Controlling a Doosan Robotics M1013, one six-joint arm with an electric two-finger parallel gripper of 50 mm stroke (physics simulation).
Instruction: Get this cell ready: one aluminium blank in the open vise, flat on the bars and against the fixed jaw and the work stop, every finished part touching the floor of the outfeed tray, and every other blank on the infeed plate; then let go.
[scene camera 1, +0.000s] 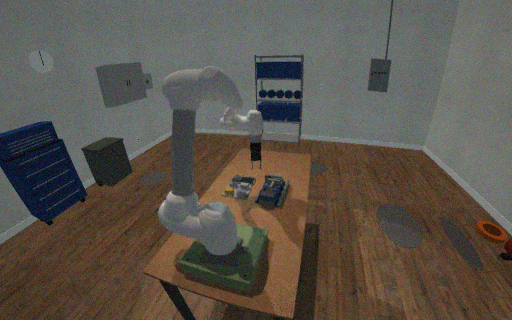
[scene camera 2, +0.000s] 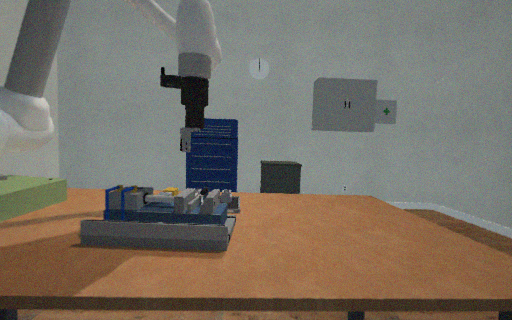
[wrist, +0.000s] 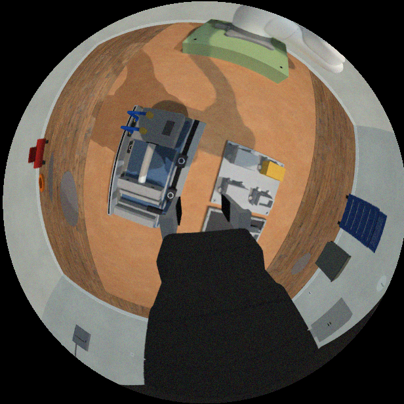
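Pixels of known places: gripper, between the fingertips: (scene camera 1: 256, 168) (scene camera 2: 185, 151); arm's base, origin of its link: (scene camera 1: 222, 250).
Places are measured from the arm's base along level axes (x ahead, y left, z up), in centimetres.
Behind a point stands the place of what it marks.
My gripper (scene camera 1: 256, 167) {x 63.7, y -11.4, z 10.9 cm} (scene camera 2: 185, 145) {x 63.7, y -11.4, z 10.9 cm} (wrist: 201, 203) is open and empty, pointing down above the gap between vise and trays. The vise (scene camera 1: 270, 192) {x 48.2, y -21.9, z 1.7 cm} (scene camera 2: 165, 214) {x 60.6, y -28.3, z -2.3 cm} has a blue body; its two grey jaws stand apart. Whether a blank lies between them I cannot tell. The light grey infeed plate (wrist: 250, 176) carries a grey block (wrist: 245, 157), a yellow block (wrist: 272, 170) (scene camera 1: 229, 191) {x 56.0, y 8.2, z -4.2 cm} (scene camera 2: 171, 191) {x 58.5, y 5.9, z -3.8 cm} and small grey pieces (wrist: 261, 196) with upright parts. The dark-floored outfeed tray (wrist: 205, 223) adjoins it, partly hidden by my right finger; a light grey part (wrist: 257, 226) shows at its right side.
The vise stands on a grey base (scene camera 2: 155, 235) {x 59.2, y -32.6, z -5.3 cm} (wrist: 192, 142) with raised sides. Blue handles (wrist: 131, 129) (scene camera 2: 114, 202) {x 49.3, y -24.5, z -0.3 cm} rise at its robot end. The green robot base (scene camera 1: 250, 250) {x 1.6, y -13.8, z -0.4 cm} (wrist: 235, 52) (scene camera 2: 32, 195) {x 21.0, y -1.6, z -3.2 cm} sits on the wooden table (scene camera 1: 285, 250) {x 8.3, y -31.5, z -7.9 cm} (scene camera 2: 350, 250) {x 98.9, y -39.4, z -7.9 cm}. A blue tool cabinet (scene camera 1: 45, 170) stands beyond.
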